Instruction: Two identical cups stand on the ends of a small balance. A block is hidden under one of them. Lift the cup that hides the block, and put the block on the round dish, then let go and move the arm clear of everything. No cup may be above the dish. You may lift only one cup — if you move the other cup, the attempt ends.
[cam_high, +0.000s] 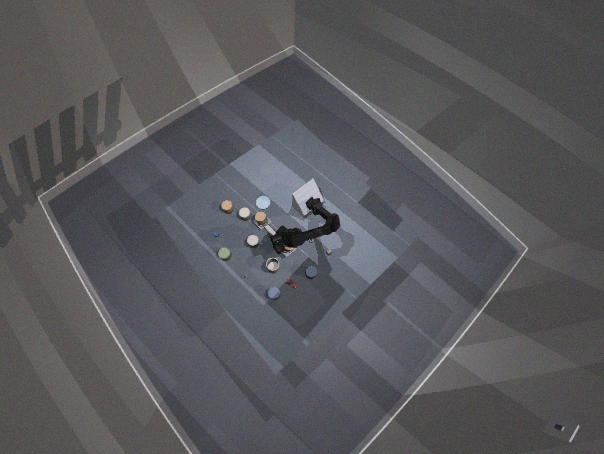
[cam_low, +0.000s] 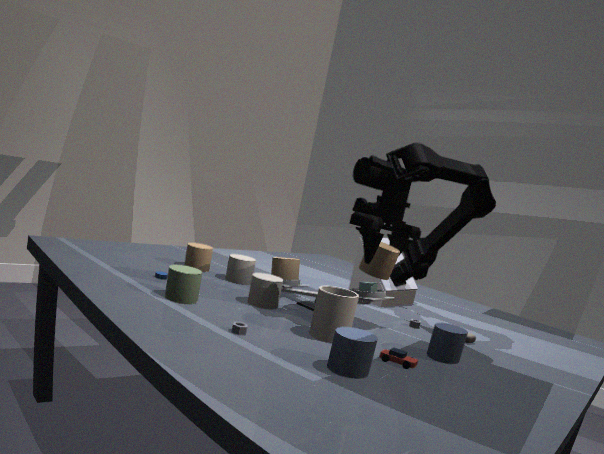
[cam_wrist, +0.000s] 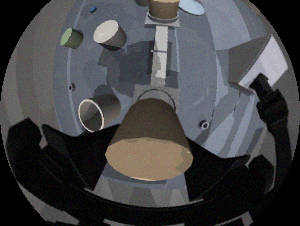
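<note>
The teal block lies 1 cm to the right of my gripper tip and 6 cm below it. The rest, counted from my gripper tip: balance beam: 1 cm behind, 14 cm to the right, 11 cm below; green cylinder: 28 cm ahead, 26 cm to the right, 11 cm below; red toy car: 13 cm ahead, 16 cm to the left, 13 cm below.
</note>
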